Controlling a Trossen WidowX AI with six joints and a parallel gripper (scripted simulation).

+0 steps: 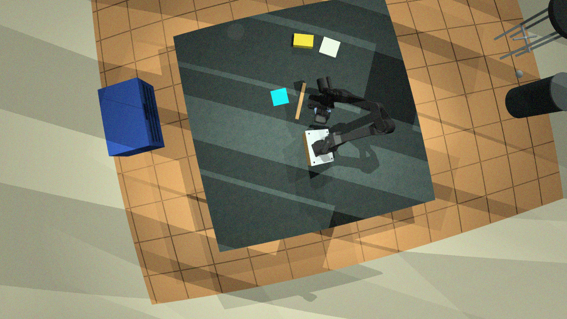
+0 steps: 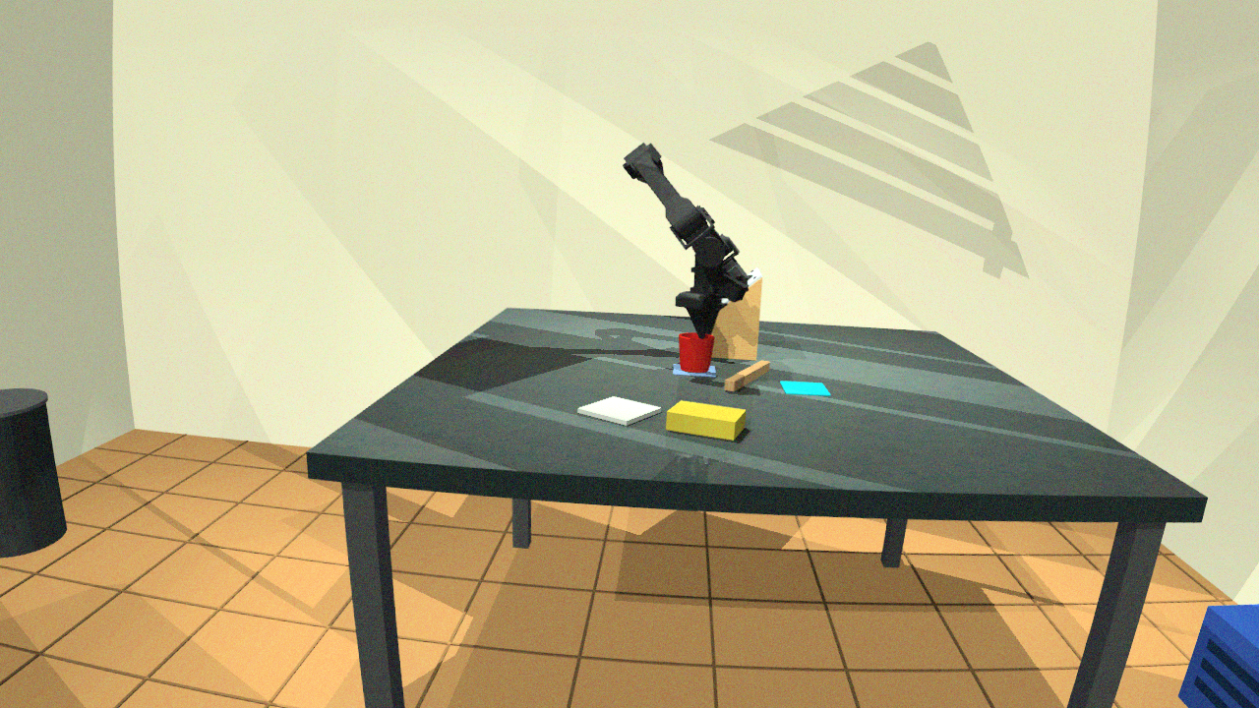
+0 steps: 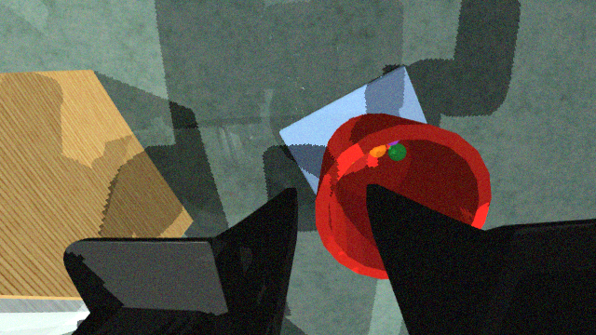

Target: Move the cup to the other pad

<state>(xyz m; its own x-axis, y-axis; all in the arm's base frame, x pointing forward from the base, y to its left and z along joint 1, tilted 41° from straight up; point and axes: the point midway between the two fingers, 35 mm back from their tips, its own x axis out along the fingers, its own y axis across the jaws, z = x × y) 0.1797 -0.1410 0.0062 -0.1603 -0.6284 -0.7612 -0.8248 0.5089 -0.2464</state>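
The red cup is 2 cm ahead of my gripper tip, 2 cm to the right of it and 3 cm below it. Round my gripper tip: pale blue pad (2 cm ahead, 2 cm to the right, 8 cm below); cyan pad (15 cm ahead, 18 cm to the left, 8 cm below); wooden stick (9 cm ahead, 8 cm to the left, 7 cm below).
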